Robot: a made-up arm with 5 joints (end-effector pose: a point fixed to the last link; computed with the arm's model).
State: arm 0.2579 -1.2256 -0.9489 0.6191 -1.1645
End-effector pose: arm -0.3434 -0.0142 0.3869 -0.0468 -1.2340 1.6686
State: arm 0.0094 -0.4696 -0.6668 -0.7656 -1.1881
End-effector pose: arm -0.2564 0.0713 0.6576 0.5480 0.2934 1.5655
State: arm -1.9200 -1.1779 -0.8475 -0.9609 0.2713
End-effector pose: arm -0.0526 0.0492 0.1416 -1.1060 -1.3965 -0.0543
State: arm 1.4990 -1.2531 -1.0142 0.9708 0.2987
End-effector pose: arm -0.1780 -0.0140 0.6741 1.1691 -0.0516 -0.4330
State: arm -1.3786 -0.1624 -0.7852 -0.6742 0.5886
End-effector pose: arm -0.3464 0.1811 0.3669 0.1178 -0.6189 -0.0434
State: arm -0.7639 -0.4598 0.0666 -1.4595 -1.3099
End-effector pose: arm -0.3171 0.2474 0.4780 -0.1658 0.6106 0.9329
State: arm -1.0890 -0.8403 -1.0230 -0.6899 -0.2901
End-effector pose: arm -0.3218 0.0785 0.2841 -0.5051 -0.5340 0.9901
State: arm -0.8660 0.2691 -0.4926 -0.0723 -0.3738
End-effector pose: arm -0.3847 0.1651 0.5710 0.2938 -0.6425 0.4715
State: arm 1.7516 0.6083 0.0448 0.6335 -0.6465
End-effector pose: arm 0.2933 0.0068 0.4209 0.8715 1.3430 0.0608
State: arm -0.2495 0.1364 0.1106 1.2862 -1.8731
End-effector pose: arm -0.2733 0.1205 0.5456 -1.3883 -0.8470 1.5221
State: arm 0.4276 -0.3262 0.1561 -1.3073 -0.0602
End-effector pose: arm -0.0638 0.2338 0.6829 -0.2254 1.4591 0.0631
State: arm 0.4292 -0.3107 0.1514 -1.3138 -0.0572
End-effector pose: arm -0.0579 0.2317 0.6844 -0.2125 1.4796 0.0627
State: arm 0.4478 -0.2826 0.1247 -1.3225 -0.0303
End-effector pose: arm -0.0426 0.2248 0.6876 -0.1844 1.5278 0.0612
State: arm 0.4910 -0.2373 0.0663 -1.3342 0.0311
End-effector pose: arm -0.0142 0.2105 0.6909 -0.1364 1.6159 0.0581
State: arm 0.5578 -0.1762 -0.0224 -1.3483 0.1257
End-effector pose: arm 0.0258 0.1888 0.6894 -0.0719 1.7430 0.0532
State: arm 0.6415 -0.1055 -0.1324 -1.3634 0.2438
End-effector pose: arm 0.0712 0.1620 0.6780 0.0001 1.8980 0.0475
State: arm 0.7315 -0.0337 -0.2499 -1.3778 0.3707
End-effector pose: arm 0.1137 0.1343 0.6560 0.0696 2.0624 0.0427
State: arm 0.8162 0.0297 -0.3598 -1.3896 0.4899
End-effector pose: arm 0.1465 0.1101 0.6281 0.1280 2.2142 0.0400
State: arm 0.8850 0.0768 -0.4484 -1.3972 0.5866
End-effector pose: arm 0.1674 0.0925 0.6019 0.1699 2.3334 0.0389
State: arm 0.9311 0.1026 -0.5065 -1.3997 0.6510
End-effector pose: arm 0.1779 0.0822 0.5840 0.1923 2.4071 0.0378
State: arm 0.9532 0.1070 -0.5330 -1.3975 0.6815
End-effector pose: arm 0.1810 0.0785 0.5767 0.1966 2.4336 0.0354
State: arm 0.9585 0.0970 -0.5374 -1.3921 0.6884
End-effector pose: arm 0.1798 0.0789 0.5772 0.1890 2.4274 0.0318
